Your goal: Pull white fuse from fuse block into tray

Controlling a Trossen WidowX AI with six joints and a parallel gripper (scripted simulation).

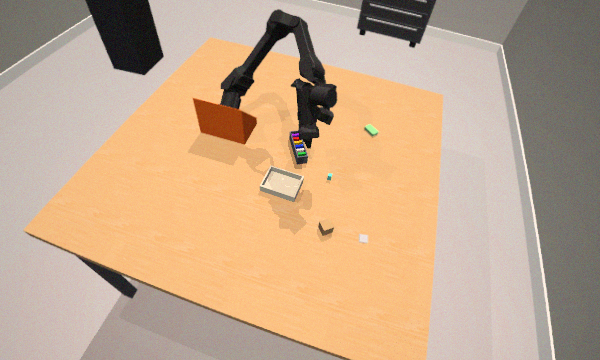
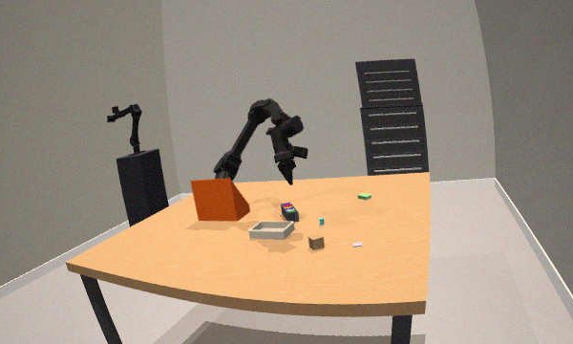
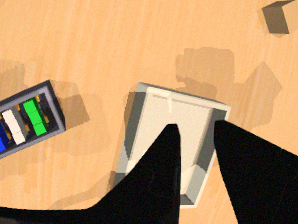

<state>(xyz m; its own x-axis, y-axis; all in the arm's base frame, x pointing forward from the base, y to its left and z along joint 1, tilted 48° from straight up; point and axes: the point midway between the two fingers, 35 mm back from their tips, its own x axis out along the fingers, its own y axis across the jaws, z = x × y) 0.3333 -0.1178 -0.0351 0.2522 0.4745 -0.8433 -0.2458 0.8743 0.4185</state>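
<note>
The white fuse lies 50 mm behind my gripper tip, 90 mm to the left of it and 130 mm below it. Also, from my gripper tip: teal piece: 90 mm ahead, 20 mm to the left, 140 mm below; then green fuse: 40 mm behind, 70 mm to the left, 130 mm below; then blue fuse: 60 mm behind, 110 mm to the left, 130 mm below.
</note>
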